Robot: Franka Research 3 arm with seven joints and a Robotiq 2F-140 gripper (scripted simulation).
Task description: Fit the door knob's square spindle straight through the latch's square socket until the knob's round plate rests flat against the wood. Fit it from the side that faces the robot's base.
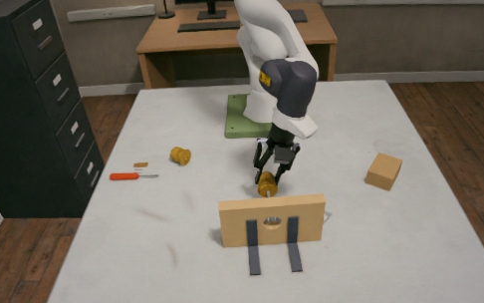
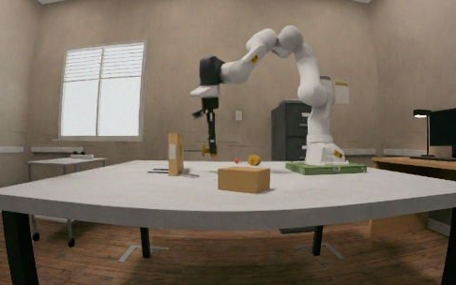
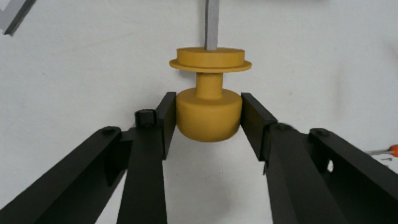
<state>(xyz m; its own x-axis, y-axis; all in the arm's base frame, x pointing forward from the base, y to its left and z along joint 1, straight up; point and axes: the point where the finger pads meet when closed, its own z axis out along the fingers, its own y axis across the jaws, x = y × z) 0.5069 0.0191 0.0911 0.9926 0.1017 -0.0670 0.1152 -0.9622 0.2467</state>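
Now: the wooden panel 160 mm ahead of my hand, 10 mm to the left of it and 30 mm below it. The rest, counted from my hand: small plate 200 mm behind, 510 mm to the right, 120 mm below; then cardboard box 120 mm behind, 420 mm to the left, 90 mm below.
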